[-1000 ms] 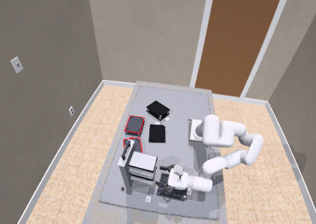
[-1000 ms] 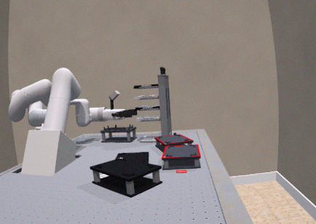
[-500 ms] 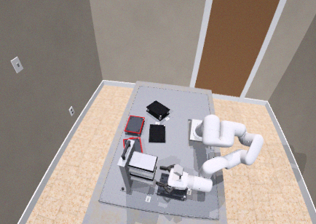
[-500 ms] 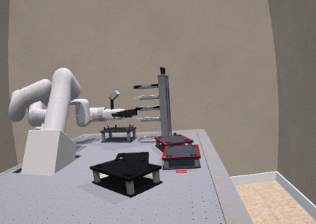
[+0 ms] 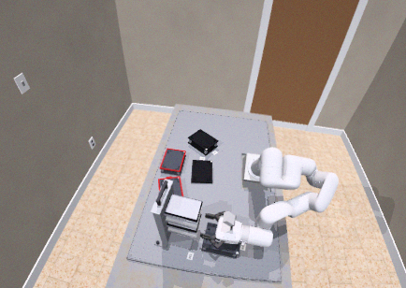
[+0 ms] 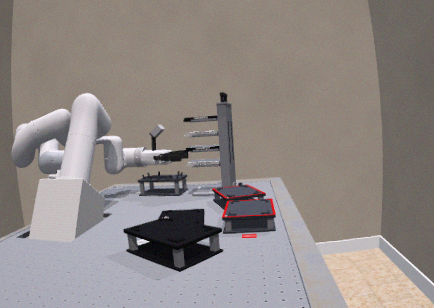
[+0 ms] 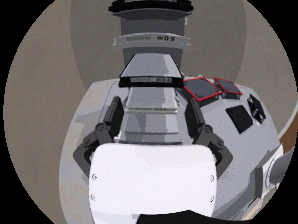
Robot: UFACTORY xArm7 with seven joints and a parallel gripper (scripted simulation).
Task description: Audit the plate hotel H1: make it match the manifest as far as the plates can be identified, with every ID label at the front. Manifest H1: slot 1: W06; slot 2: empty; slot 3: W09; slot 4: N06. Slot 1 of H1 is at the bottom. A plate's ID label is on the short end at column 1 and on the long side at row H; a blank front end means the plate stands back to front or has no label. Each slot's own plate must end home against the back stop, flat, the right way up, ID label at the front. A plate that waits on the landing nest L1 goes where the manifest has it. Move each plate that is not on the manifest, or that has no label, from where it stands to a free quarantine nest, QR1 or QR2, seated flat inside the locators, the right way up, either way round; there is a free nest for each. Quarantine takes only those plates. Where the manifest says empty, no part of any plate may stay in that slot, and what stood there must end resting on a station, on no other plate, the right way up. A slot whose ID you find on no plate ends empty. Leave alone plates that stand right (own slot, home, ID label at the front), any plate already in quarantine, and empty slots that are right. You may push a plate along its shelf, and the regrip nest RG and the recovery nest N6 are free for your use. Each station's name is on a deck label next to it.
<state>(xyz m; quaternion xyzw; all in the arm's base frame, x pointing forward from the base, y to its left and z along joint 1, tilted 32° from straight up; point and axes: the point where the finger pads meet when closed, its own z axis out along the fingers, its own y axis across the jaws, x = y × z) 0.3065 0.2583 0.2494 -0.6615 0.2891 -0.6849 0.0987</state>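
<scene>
My hand is 90 mm short of the grey plate, 20 mm to the left of it and 20 mm below it. Round my hand: plate hotel H1: 160 mm ahead, 40 mm to the right, 20 mm above; then pale plate: 90 mm ahead, 20 mm to the right, 80 mm above.
</scene>
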